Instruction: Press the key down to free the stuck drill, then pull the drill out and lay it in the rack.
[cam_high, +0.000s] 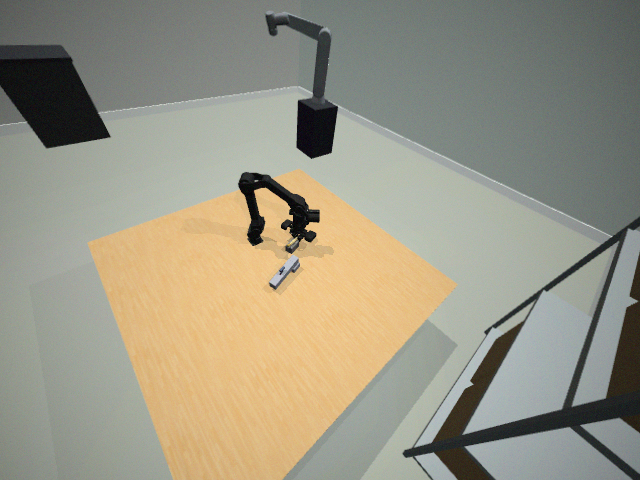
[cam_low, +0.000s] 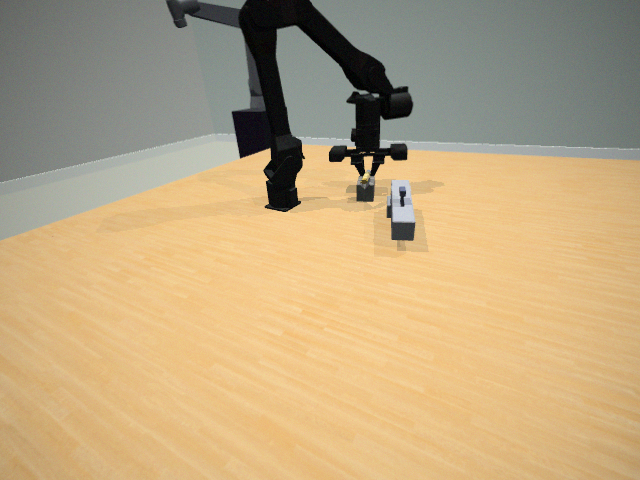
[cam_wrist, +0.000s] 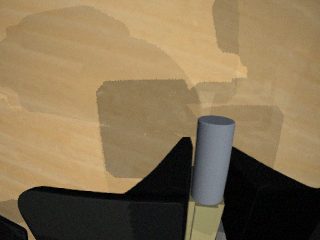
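My gripper tip is now 40 mm to the left of the drill, 40 mm below it and 10 mm short of it. Round my gripper tip: rack 50 mm to the right, 20 mm ahead, 10 mm above; dark key 200 mm to the right, 160 mm ahead, 40 mm above; light grey block 180 mm to the right, 150 mm ahead, 30 mm above.
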